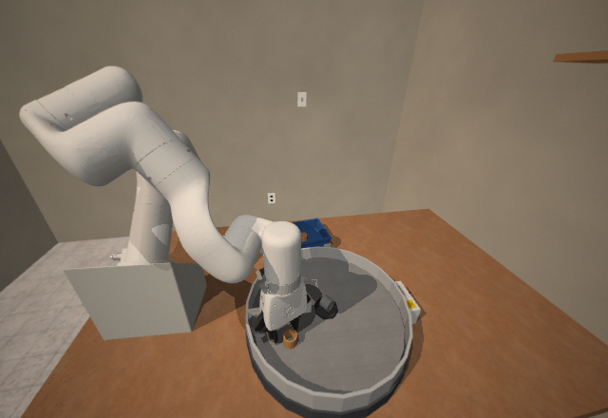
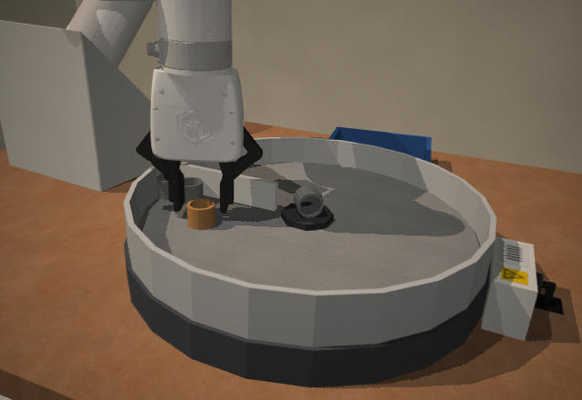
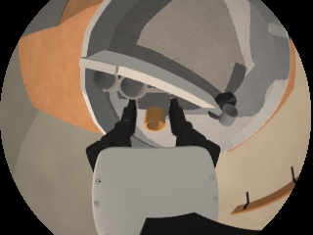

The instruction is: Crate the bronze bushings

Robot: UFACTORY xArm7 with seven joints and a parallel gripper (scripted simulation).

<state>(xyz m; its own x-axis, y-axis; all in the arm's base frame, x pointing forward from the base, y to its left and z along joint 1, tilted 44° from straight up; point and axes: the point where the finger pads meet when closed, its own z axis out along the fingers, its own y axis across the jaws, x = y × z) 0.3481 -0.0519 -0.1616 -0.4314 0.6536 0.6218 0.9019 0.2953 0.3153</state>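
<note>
Right now my hand is 42 cm to the right of the blue crate, 10 cm short of it and 6 cm above it. From my hand the other things lie so: turning table 12 cm ahead, 5 cm to the left, 3 cm below.
</note>
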